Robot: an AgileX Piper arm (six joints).
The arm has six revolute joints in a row. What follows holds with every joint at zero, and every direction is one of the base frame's.
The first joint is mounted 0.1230 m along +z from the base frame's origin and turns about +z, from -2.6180 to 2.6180 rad.
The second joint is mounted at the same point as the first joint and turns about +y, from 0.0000 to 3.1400 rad.
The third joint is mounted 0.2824 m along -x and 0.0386 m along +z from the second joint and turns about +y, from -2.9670 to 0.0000 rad.
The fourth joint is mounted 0.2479 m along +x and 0.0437 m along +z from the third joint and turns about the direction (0.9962, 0, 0.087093), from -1.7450 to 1.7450 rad.
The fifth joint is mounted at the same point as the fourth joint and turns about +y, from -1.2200 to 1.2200 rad.
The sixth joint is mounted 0.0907 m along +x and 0.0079 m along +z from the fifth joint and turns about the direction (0.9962, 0, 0.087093), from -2.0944 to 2.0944 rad.
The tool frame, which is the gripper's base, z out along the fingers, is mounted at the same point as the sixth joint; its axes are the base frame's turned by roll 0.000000, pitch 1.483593 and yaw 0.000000 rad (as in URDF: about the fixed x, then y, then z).
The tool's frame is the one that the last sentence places.
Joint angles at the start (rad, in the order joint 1, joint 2, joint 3, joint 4, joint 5, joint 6):
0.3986, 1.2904, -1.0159, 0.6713, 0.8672, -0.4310
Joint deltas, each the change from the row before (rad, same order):
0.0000, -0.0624, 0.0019, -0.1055, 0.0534, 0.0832
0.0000, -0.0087, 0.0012, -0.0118, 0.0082, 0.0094
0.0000, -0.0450, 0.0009, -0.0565, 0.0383, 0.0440
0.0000, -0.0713, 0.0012, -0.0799, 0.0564, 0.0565
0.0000, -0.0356, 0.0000, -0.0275, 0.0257, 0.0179
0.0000, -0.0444, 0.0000, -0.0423, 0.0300, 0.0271
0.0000, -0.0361, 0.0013, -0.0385, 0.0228, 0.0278
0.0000, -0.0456, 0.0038, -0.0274, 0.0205, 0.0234
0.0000, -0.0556, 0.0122, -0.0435, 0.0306, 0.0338
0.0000, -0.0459, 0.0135, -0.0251, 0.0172, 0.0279
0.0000, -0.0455, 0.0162, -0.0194, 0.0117, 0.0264
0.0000, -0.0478, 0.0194, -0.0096, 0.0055, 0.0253
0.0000, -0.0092, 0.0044, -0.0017, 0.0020, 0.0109
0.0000, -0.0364, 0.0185, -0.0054, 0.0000, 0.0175
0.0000, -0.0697, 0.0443, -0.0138, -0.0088, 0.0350
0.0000, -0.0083, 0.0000, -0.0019, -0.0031, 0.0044
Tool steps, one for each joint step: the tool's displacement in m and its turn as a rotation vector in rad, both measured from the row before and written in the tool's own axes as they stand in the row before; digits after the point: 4 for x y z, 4 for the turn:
0.0088, 0.0040, -0.0173, 0.0542, 0.0266, -0.0102
0.0016, 0.0005, -0.0022, 0.0060, 0.0041, -0.0009
0.0066, 0.0028, -0.0124, 0.0313, 0.0104, -0.0069
0.0110, 0.0036, -0.0194, 0.0501, 0.0069, -0.0130
0.0054, 0.0020, -0.0097, 0.0177, -0.0031, -0.0081
0.0070, 0.0015, -0.0119, 0.0309, -0.0052, -0.0074
0.0061, 0.0003, -0.0093, 0.0303, -0.0048, 0.0001
0.0074, 0.0013, -0.0110, 0.0219, -0.0163, 0.0004
0.0113, -0.0001, -0.0114, 0.0359, -0.0069, 0.0054
0.0093, 0.0000, -0.0082, 0.0214, -0.0124, 0.0113
0.0093, -0.0002, -0.0072, 0.0167, -0.0159, 0.0135
0.0096, 0.0002, -0.0066, 0.0078, -0.0221, 0.0167
0.0020, 0.0000, -0.0011, 0.0013, -0.0027, 0.0095
0.0075, -0.0002, -0.0039, 0.0040, -0.0176, 0.0125
0.0149, -0.0014, -0.0046, 0.0106, -0.0340, 0.0258
0.0007, 0.0000, -0.0018, 0.0008, -0.0113, 0.0024

